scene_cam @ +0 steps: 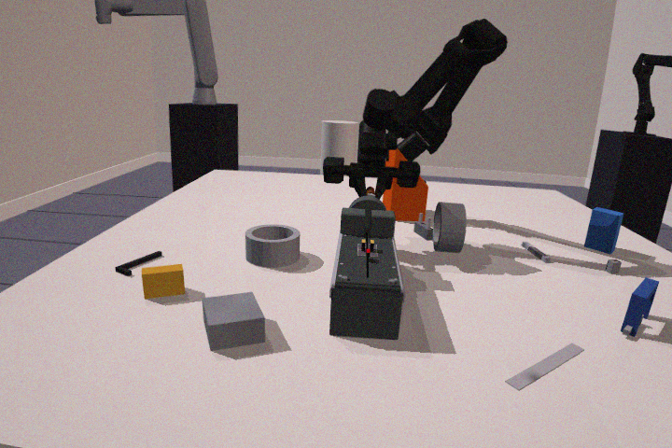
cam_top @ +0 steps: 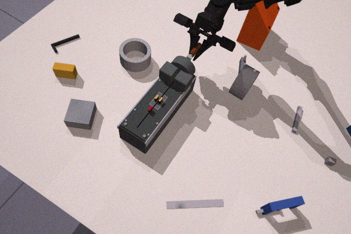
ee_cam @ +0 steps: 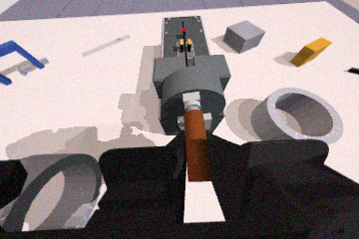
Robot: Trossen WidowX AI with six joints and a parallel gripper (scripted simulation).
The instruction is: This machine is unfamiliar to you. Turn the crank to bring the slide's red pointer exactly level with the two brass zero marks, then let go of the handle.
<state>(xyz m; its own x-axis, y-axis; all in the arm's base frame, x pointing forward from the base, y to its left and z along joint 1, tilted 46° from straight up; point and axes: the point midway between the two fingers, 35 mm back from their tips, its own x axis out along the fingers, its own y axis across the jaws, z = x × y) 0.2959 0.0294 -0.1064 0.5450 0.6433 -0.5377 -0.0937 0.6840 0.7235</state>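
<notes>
My gripper tip is now 2 cm past the crank handle and 3 cm below it. From my gripper tip the other things lie so: red pointer 21 cm ahead, 1 cm to the left, 1 cm below; then grey cube 32 cm ahead, 15 cm to the right, 7 cm below; then yellow block 24 cm ahead, 29 cm to the right, 7 cm below.
</notes>
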